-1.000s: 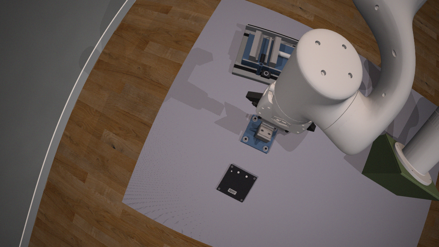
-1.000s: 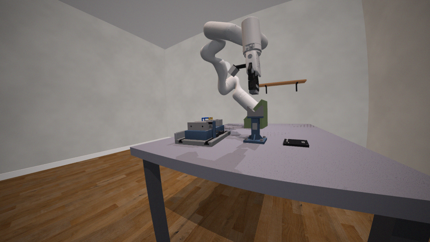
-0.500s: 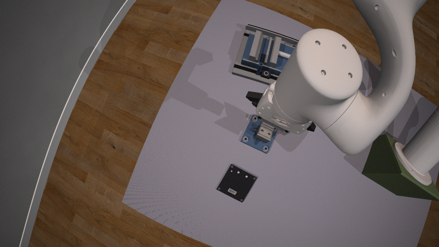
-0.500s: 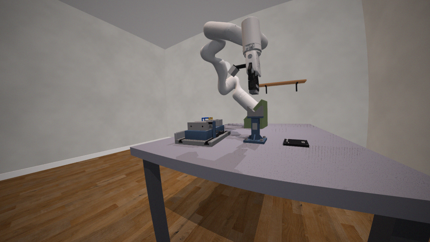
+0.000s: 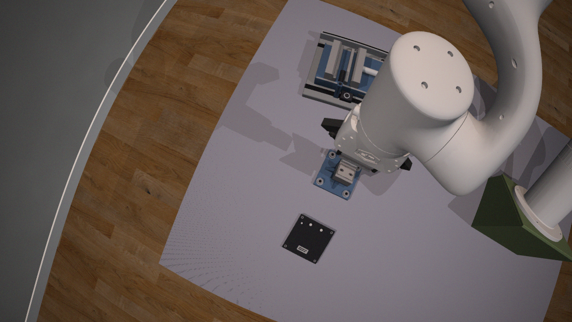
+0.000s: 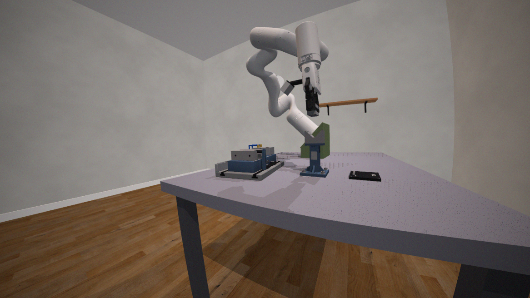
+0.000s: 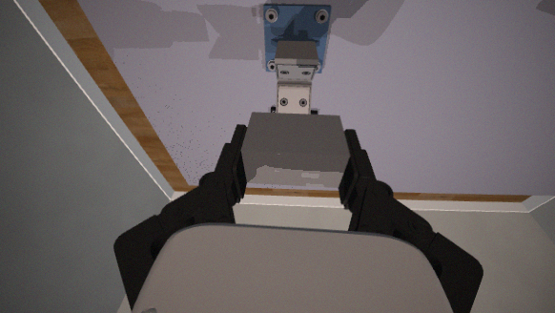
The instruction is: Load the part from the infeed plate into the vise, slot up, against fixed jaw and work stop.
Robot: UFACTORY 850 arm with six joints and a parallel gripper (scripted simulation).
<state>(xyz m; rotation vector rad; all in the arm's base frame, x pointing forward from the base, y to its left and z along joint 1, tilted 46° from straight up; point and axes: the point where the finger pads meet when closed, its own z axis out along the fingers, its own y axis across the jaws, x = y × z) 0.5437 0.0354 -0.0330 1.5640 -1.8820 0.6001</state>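
Right now my hand is 1 cm to the right of the part and 1 cm above it. The rest, counted from my hand: moving jaw: 25 cm to the right, 17 cm below, 4 cm ahead; work stop: 20 cm to the right, 16 cm below, 7 cm ahead; black infeed plate: 24 cm below, 17 cm to the left, 2 cm ahead.
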